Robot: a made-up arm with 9 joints. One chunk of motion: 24 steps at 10 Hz.
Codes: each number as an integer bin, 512 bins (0 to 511) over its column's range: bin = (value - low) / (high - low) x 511, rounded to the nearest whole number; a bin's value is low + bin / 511 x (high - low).
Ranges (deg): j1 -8..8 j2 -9..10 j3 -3..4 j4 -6..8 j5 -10..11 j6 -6..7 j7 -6..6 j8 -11..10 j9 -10..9
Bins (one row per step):
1: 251 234 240 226 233 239 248 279 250
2: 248 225 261 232 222 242 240 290 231
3: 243 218 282 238 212 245 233 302 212
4: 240 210 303 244 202 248 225 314 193
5: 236 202 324 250 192 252 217 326 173
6: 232 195 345 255 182 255 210 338 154
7: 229 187 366 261 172 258 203 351 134
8: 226 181 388 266 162 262 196 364 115
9: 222 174 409 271 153 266 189 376 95
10: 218 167 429 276 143 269 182 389 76
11: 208 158 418 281 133 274 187 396 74
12: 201 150 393 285 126 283 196 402 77
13: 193 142 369 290 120 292 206 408 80
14: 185 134 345 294 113 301 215 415 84
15: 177 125 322 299 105 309 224 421 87
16: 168 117 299 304 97 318 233 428 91
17: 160 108 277 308 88 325 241 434 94
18: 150 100 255 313 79 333 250 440 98
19: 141 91 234 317 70 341 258 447 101
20: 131 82 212 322 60 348 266 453 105
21: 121 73 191 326 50 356 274 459 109
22: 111 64 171 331 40 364 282 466 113
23: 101 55 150 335 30 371 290 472 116
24: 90 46 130 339 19 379 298 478 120
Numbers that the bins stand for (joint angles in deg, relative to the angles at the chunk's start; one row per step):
1: -0.14 -0.30 0.29 0.19 -0.42 0.08 -0.18 0.47 -0.70
2: -0.23 -0.63 0.58 0.36 -0.88 0.16 -0.36 0.92 -1.41
3: -0.39 -0.89 0.86 0.52 -1.29 0.23 -0.53 1.41 -2.12
4: -0.49 -1.19 1.15 0.68 -1.70 0.31 -0.72 1.90 -2.82
5: -0.61 -1.49 1.44 0.85 -2.11 0.41 -0.90 2.40 -3.57
6: -0.74 -1.75 1.73 0.99 -2.52 0.49 -1.07 2.89 -4.27
7: -0.83 -2.05 2.01 1.15 -2.93 0.56 -1.23 3.42 -5.02
8: -0.92 -2.27 2.32 1.29 -3.34 0.67 -1.40 3.96 -5.72
9: -1.05 -2.53 2.60 1.42 -3.71 0.77 -1.56 4.45 -6.47
10: -1.17 -2.79 2.88 1.56 -4.12 0.84 -1.73 4.99 -7.17
11: -1.49 -3.13 2.73 1.70 -4.53 0.97 -1.61 5.27 -7.25
12: -1.71 -3.42 2.38 1.81 -4.82 1.20 -1.40 5.52 -7.14
13: -1.96 -3.72 2.05 1.95 -5.07 1.43 -1.16 5.77 -7.03
14: -2.21 -4.02 1.73 2.05 -5.36 1.66 -0.95 6.05 -6.88
15: -2.46 -4.35 1.41 2.19 -5.68 1.86 -0.74 6.30 -6.77
16: -2.74 -4.65 1.10 2.33 -6.01 2.09 -0.53 6.59 -6.62
17: -2.99 -4.98 0.79 2.44 -6.38 2.27 -0.34 6.84 -6.50
18: -3.30 -5.28 0.49 2.58 -6.75 2.47 -0.13 7.08 -6.36
19: -3.59 -5.62 0.21 2.68 -7.12 2.68 0.06 7.37 -6.24
20: -3.90 -5.95 -0.10 2.82 -7.53 2.85 0.25 7.62 -6.10
21: -4.21 -6.29 -0.38 2.93 -7.95 3.06 0.43 7.86 -5.95
22: -4.52 -6.62 -0.66 3.07 -8.36 3.26 0.62 8.15 -5.80
23: -4.84 -6.95 -0.95 3.18 -8.77 3.44 0.81 8.40 -5.69
24: -5.18 -7.29 -1.22 3.29 -9.22 3.64 1.00 8.64 -5.54

